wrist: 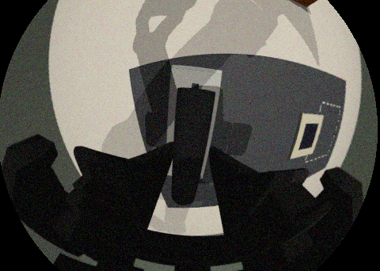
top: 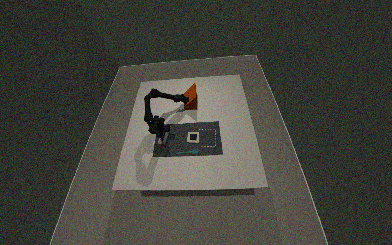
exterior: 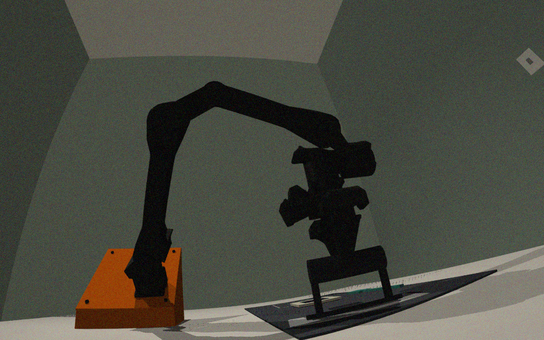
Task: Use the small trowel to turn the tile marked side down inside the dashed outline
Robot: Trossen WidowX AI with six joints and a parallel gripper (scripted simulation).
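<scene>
Right now the black-handled float is 3 cm below my gripper tip and 2 cm behind it. Also, from my gripper tip: white tile (29 cm to the left, 6 cm below, 6 cm ahead); green trowel (24 cm to the left, 20 cm ahead, 6 cm below).
</scene>
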